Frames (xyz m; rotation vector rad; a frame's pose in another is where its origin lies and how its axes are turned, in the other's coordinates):
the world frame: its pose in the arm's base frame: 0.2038 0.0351 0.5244 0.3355 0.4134 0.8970
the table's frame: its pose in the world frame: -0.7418 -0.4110 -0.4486 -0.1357 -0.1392 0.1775
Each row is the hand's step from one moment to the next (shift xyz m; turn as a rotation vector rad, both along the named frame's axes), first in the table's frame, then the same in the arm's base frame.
Working: the table's frame: its pose in the arm's base frame: -0.1437 -0.7532 0.1022 0.3109 0.1949 1.0625

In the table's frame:
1: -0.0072 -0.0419 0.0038 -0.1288 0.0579 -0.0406
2: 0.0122 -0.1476 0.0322 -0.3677 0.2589 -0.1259
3: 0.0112 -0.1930 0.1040 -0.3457 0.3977 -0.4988
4: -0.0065 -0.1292 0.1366 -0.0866 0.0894 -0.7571
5: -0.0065 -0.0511 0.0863 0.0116 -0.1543 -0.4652
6: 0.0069 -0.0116 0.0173 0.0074 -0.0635 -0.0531
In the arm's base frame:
1: 0.0323 -0.0257 -0.0107 -0.1214 -0.0810 -0.0173
2: 0.1374 -0.0606 -0.0204 -0.4269 -0.1875 -0.0267
3: 0.1963 -0.0931 0.0315 -0.6446 -0.0475 -0.3296
4: 0.1452 -0.0851 0.0841 -0.3458 0.0824 -0.6800
5: 0.0654 -0.0422 0.0636 -0.0090 0.0137 -0.4900
6: 0.0181 -0.0018 0.0122 0.0397 -0.0137 -0.0717

